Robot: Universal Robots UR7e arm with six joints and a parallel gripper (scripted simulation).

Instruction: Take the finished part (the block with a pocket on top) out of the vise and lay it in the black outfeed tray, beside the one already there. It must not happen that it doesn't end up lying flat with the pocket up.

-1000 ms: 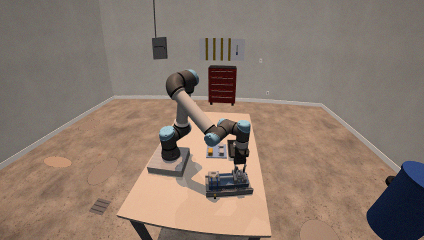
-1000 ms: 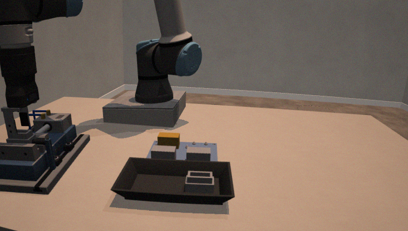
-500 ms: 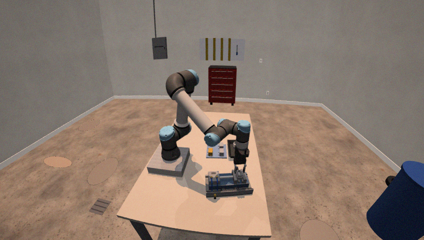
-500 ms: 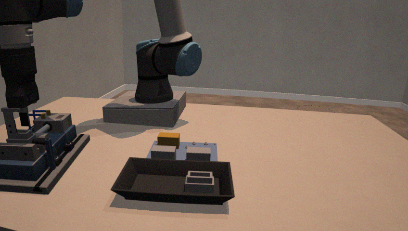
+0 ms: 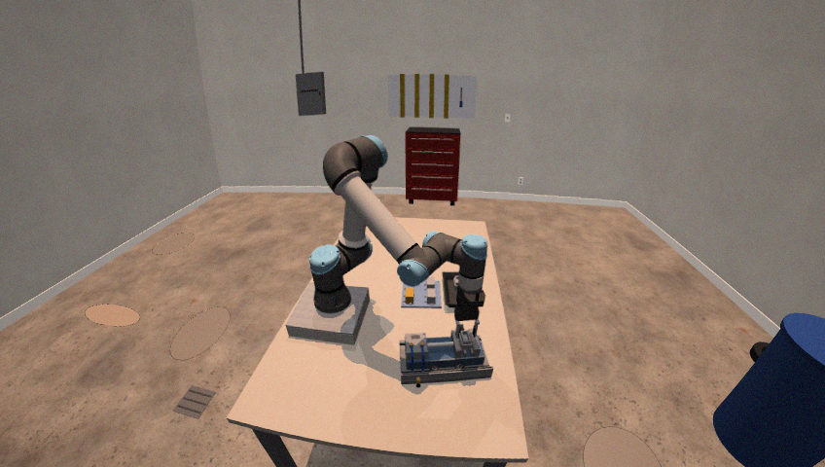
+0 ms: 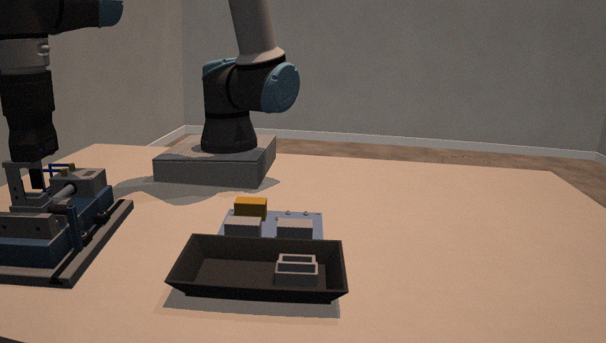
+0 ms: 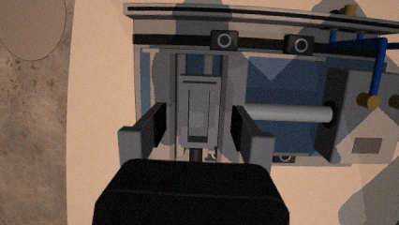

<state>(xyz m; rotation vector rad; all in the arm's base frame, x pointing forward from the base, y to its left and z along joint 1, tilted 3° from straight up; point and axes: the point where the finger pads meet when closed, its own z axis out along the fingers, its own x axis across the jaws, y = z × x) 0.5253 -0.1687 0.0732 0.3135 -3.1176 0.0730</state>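
Now: hand 90 mm above the vise, 70 mm past it and 10 mm to the left of it. Round my hand: brass block: 310 mm to the left, 230 mm behind, 110 mm below; then blue fixture plate: 360 mm to the left, 190 mm behind, 130 mm below.
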